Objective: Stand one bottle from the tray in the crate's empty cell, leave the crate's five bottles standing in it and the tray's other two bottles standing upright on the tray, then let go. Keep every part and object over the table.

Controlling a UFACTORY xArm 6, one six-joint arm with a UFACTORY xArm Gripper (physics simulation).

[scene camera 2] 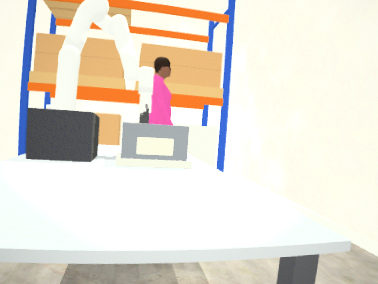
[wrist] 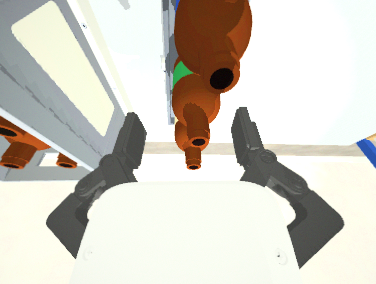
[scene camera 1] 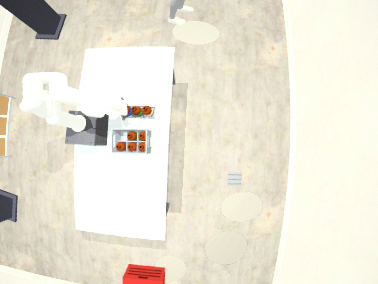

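Seen in the pictures: gripper, fingertip midpoint: (wrist: 186, 120) (scene camera 1: 126, 110); arm's base, link origin: (scene camera 2: 64, 113) (scene camera 1: 79, 123).
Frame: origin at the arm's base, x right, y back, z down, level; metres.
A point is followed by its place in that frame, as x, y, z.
Observation:
My gripper (scene camera 1: 124, 109) @(-0.161, -0.355, 0.031) (scene camera 2: 144, 118) @(-0.161, -0.355, 0.031) (wrist: 186, 120) @(-0.161, -0.355, 0.031) is open and empty, beside the tray's robot-side end. The tray (wrist: 170, 112) @(-0.153, -0.505, 0.180) bears three upright brown bottles in a row: the nearest, blue-labelled bottle (scene camera 1: 128, 111) @(-0.165, -0.347, 0.096) (wrist: 212, 37) @(-0.171, -0.302, 0.068), a green-labelled bottle (scene camera 1: 136, 110) @(-0.179, -0.417, 0.075) (wrist: 196, 100) @(-0.178, -0.375, 0.083) and a cream-labelled bottle (scene camera 1: 147, 110) @(-0.193, -0.502, 0.076) (wrist: 183, 137) @(-0.177, -0.466, 0.086). The nearest one's neck is ahead of the fingers in the wrist view, slightly right of their midline. The grey crate (scene camera 1: 113, 142) @(0.092, -0.296, 0.042) (scene camera 2: 155, 128) @(0.153, -0.430, 0.040) (wrist: 22, 67) @(-0.022, -0.351, 0.062) holds five upright bottles. Its empty cell (scene camera 1: 121, 135) @(0.032, -0.291, 0.188) is at the robot-side corner facing the tray.
The crate stands beside the tray on the white table (scene camera 1: 120, 200) @(0.588, -0.366, 0.198) (scene camera 2: 165, 210) @(0.731, -0.484, 0.198). The dark robot base block (scene camera 1: 85, 136) @(0.086, -0.082, -0.006) (scene camera 2: 60, 135) @(0.157, -0.045, 0.094) is at the table's robot-side edge. A person in pink (scene camera 2: 161, 102) stands beyond the table, before a storage rack (scene camera 2: 226, 100).

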